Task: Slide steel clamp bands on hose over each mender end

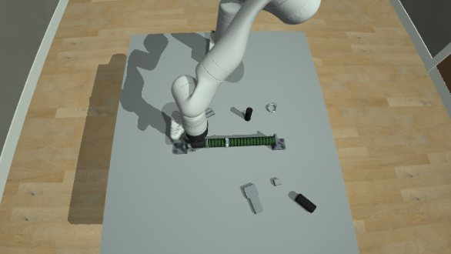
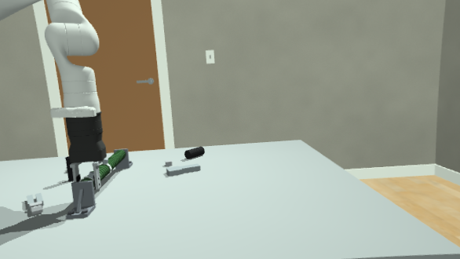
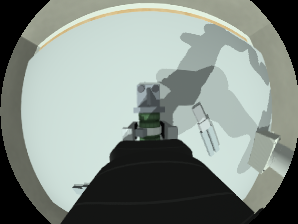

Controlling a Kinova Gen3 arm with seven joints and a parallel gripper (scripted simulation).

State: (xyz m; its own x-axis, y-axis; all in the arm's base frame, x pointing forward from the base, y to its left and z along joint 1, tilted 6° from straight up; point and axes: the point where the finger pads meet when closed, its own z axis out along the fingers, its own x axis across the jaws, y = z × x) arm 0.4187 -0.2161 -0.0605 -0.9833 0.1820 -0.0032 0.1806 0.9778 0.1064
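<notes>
My hand is 12 cm past the grey stepped tool, 4 cm to the right of it and 5 cm above it. The rest, counted from my hand: small grey cube (21 cm ahead, 28 cm to the left, 5 cm below); then black cylinder (8 cm behind, 24 cm to the left, 2 cm below).
</notes>
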